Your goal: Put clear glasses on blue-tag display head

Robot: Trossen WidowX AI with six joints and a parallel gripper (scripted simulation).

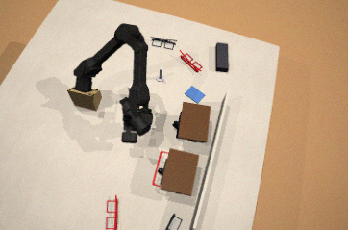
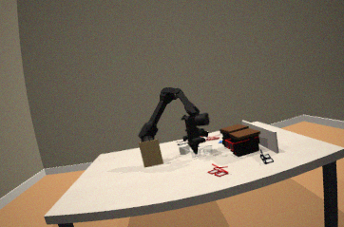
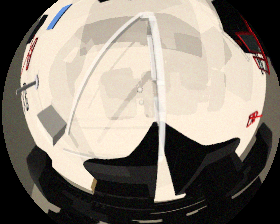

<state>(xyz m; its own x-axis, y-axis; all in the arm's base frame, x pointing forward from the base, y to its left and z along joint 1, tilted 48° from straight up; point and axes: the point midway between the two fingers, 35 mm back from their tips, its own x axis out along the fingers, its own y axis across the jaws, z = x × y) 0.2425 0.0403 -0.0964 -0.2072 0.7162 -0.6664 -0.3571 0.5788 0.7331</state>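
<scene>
Now: the stand 300 mm to the left of my gripper tip. Round my gripper tip: white panel 360 mm ahead, 30 mm above, 10 mm to the left; then dark case 540 mm to the left, 240 mm ahead, 10 mm below; then blue tag 290 mm to the left, 190 mm ahead, 20 mm below.
</scene>
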